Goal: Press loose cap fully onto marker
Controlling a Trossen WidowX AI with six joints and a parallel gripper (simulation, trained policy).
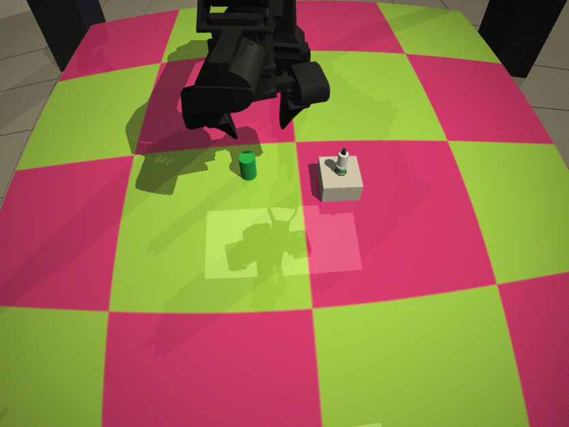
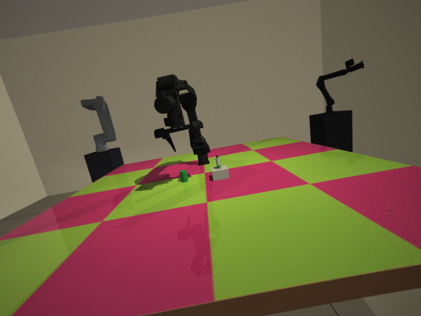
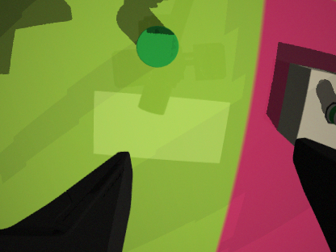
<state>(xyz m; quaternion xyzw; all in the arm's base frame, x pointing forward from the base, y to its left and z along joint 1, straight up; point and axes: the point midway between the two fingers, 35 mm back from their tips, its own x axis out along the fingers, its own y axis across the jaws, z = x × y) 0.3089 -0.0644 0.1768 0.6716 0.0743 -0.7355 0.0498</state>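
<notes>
Now: the green cap 120 mm below my gripper tip, 30 mm to the right of it and 30 mm behind it. From my gripper tip the other things lie so: holder block: 130 mm to the left, 120 mm below.
</notes>
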